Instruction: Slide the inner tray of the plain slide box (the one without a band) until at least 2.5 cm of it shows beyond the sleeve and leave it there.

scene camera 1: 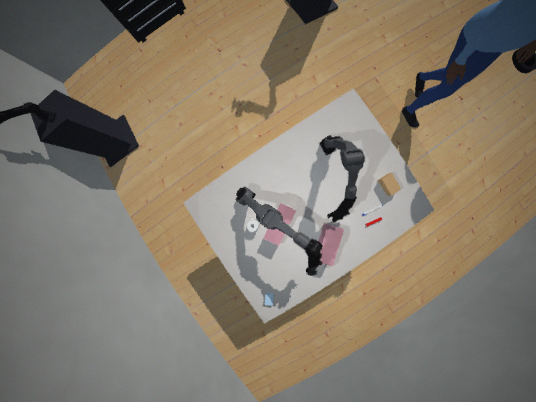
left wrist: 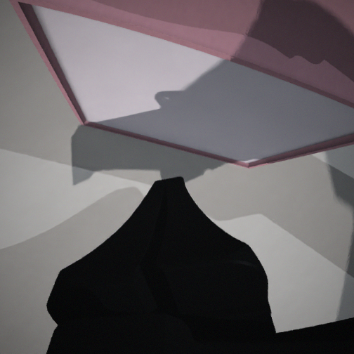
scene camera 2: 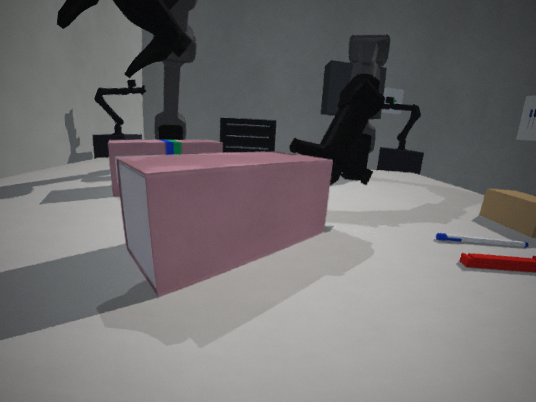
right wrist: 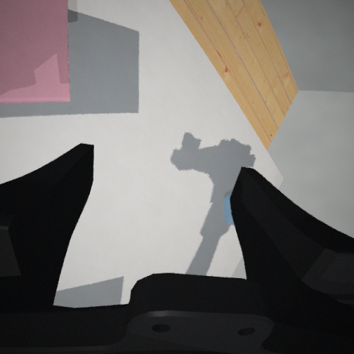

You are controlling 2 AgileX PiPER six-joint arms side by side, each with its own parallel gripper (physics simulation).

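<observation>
The plain pink slide box [scene camera 1: 331, 245] [scene camera 2: 235, 210] [left wrist: 310, 45] [right wrist: 30, 40] lies on the table. Its white inner tray [scene camera 2: 137, 225] [left wrist: 125, 65] shows at both ends, inside the sleeve's edges. My left gripper [scene camera 1: 333, 218] [scene camera 2: 296, 145] [left wrist: 172, 195] is shut and empty, close to the box's far end in scene camera 2. In the left wrist view its tip lies below that end face, apart from it. My right gripper [scene camera 1: 312, 273] [scene camera 2: 95, 48] [right wrist: 166, 173] is open and empty, in the air beyond the box's other end.
A banded pink box [scene camera 1: 287, 212] [scene camera 2: 200, 146] lies behind, partly under the right arm in scene camera 1. A white ring [scene camera 1: 248, 228], pen [scene camera 1: 372, 210] [scene camera 2: 480, 241], red stick [scene camera 1: 374, 222] [scene camera 2: 500, 262], tan block [scene camera 1: 390, 184] [scene camera 2: 510, 210] and blue block [scene camera 1: 268, 300] [right wrist: 228, 210] lie around.
</observation>
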